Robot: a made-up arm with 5 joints.
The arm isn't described. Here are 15 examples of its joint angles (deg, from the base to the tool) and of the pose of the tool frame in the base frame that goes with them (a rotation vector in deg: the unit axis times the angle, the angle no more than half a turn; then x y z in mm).
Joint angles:
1: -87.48 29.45 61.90 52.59 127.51
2: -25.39 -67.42 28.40 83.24 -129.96
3: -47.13 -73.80 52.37 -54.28 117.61
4: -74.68 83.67 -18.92 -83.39 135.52
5: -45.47 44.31 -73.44 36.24 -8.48
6: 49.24 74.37 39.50 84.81 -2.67
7: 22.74 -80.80 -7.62 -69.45 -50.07
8: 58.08 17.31 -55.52 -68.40 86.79
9: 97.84 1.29 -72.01 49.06 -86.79
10: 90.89 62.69 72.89 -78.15 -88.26
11: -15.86 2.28 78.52 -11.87 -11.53
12: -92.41 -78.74 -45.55 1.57 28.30
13: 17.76 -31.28 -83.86 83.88 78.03
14: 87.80 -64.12 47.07 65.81 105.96
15: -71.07 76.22 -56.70 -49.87 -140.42
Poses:
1: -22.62 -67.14 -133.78 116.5 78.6 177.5
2: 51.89 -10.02 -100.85 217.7 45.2 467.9
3: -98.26 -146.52 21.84 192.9 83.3 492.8
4: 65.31 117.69 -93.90 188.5 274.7 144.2
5: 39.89 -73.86 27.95 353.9 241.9 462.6
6: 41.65 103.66 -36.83 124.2 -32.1 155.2
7: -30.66 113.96 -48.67 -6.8 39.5 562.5
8: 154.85 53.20 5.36 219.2 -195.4 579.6
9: 10.49 145.20 98.62 75.7 -167.0 620.4
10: -0.07 49.96 170.99 98.0 -48.6 158.0
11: 5.49 -20.34 1.52 227.8 27.3 191.0
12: -87.29 132.14 39.83 121.7 -207.1 553.0
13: -90.37 -85.75 33.71 64.8 5.7 614.2
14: -41.17 3.95 14.70 104.9 -157.8 408.6
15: 120.05 37.02 -42.40 234.6 353.4 279.3
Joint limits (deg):
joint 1: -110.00..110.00
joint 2: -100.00..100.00
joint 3: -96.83..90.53
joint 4: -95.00..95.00
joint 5: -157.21..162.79
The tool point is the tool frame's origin. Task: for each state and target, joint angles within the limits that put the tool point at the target. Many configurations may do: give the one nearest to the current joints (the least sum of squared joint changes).
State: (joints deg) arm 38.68 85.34 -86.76 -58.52 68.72
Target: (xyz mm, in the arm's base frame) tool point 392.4 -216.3 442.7
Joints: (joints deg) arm 35.92 61.52 -79.84 -30.08 68.72
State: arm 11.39 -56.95 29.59 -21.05 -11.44
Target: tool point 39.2 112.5 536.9
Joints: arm 62.45 -100.00 8.64 -49.90 -11.44
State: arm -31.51 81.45 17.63 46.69 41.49
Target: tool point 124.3 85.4 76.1
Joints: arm -82.50 85.01 14.57 44.45 41.49
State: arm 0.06 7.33 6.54 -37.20 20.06
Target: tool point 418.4 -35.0 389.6
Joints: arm 5.10 10.37 5.54 -36.52 20.06
